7 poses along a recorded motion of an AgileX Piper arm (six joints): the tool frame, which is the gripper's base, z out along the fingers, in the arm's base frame.
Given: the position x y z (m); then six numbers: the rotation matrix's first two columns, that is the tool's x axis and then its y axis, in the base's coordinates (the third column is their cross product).
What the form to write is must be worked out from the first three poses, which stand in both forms.
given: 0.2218, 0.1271, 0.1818, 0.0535, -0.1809, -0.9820, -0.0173, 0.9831, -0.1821
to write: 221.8, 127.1, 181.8, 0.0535, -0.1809, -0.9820, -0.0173, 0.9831, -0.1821
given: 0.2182, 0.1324, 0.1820, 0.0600, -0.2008, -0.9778, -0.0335, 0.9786, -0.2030
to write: 218.2, 132.4, 182.0, 0.0600, -0.2008, -0.9778, -0.0335, 0.9786, -0.2030
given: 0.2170, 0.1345, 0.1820, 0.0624, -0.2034, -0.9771, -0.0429, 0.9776, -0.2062
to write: 217.0, 134.5, 182.0, 0.0624, -0.2034, -0.9771, -0.0429, 0.9776, -0.2062
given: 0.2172, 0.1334, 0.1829, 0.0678, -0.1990, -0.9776, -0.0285, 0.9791, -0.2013
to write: 217.2, 133.4, 182.9, 0.0678, -0.1990, -0.9776, -0.0285, 0.9791, -0.2013
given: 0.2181, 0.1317, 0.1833, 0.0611, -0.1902, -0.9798, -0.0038, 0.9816, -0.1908
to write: 218.1, 131.7, 183.3, 0.0611, -0.1902, -0.9798, -0.0038, 0.9816, -0.1908
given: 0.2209, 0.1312, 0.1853, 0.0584, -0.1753, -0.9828, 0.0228, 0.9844, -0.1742
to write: 220.9, 131.2, 185.3, 0.0584, -0.1753, -0.9828, 0.0228, 0.9844, -0.1742
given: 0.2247, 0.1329, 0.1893, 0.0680, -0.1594, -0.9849, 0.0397, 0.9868, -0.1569
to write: 224.7, 132.9, 189.3, 0.0680, -0.1594, -0.9849, 0.0397, 0.9868, -0.1569
